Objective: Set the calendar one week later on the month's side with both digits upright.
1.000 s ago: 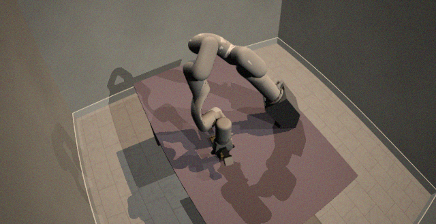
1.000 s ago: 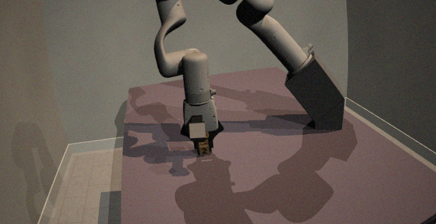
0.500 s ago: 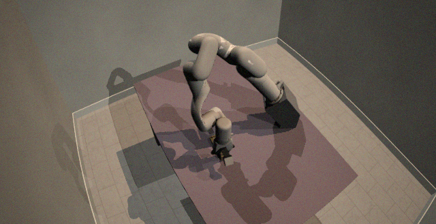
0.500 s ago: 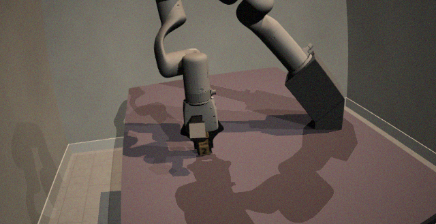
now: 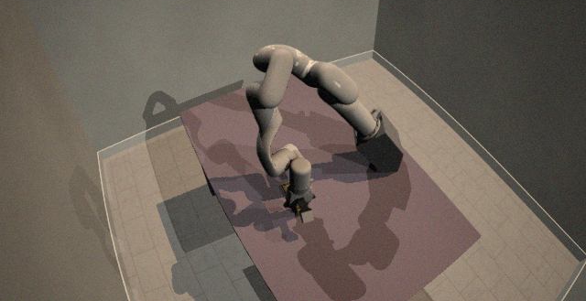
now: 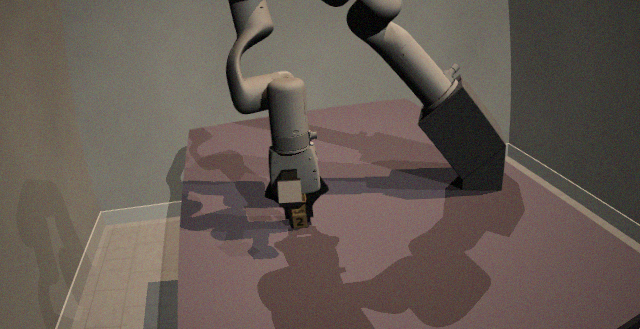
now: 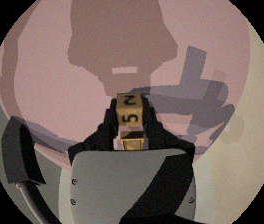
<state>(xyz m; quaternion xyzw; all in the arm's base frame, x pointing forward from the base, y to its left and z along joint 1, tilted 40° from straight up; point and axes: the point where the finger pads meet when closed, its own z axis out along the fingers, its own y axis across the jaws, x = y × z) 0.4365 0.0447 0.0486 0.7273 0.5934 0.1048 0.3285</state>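
Now: the tray 4 cm behind my hand, 10 cm to the right of it and 2 cm below it. Also, from my hand: yellow digit cube (1 cm below).
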